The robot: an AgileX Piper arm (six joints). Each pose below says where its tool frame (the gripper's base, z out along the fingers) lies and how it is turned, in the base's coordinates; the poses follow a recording.
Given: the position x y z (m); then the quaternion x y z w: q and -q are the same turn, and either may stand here.
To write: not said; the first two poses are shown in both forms.
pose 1, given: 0.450 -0.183 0.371 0.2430 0.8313 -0.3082 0.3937
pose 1, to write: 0.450 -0.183 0.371 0.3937 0.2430 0.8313 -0.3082
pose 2, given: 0.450 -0.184 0.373 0.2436 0.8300 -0.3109 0.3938
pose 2, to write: 0.450 -0.184 0.373 0.3938 0.2436 0.8300 -0.3109
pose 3, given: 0.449 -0.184 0.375 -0.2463 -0.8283 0.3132 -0.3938
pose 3, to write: 0.449 -0.184 0.375 0.3938 0.2463 0.8283 -0.3132
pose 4, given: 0.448 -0.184 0.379 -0.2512 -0.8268 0.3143 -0.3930
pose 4, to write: 0.448 -0.184 0.379 0.3930 0.2512 0.8268 -0.3143
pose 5, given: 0.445 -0.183 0.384 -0.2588 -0.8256 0.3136 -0.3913
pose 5, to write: 0.445 -0.183 0.384 0.3913 0.2588 0.8256 -0.3136
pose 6, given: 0.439 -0.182 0.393 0.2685 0.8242 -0.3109 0.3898
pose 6, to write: 0.439 -0.182 0.393 0.3898 0.2685 0.8242 -0.3109
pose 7, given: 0.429 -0.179 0.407 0.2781 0.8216 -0.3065 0.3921
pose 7, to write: 0.429 -0.179 0.407 0.3921 0.2781 0.8216 -0.3065
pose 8, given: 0.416 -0.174 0.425 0.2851 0.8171 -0.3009 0.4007
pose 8, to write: 0.416 -0.174 0.425 0.4007 0.2851 0.8171 -0.3009
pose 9, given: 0.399 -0.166 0.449 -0.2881 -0.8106 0.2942 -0.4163
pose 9, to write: 0.399 -0.166 0.449 0.4163 0.2881 0.8106 -0.2942
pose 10, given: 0.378 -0.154 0.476 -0.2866 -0.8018 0.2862 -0.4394
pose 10, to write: 0.378 -0.154 0.476 0.4394 0.2866 0.8018 -0.2862
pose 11, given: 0.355 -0.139 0.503 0.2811 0.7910 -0.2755 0.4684
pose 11, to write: 0.355 -0.139 0.503 0.4684 0.2811 0.7910 -0.2755
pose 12, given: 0.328 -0.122 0.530 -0.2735 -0.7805 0.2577 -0.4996
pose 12, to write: 0.328 -0.122 0.530 0.4996 0.2735 0.7805 -0.2577
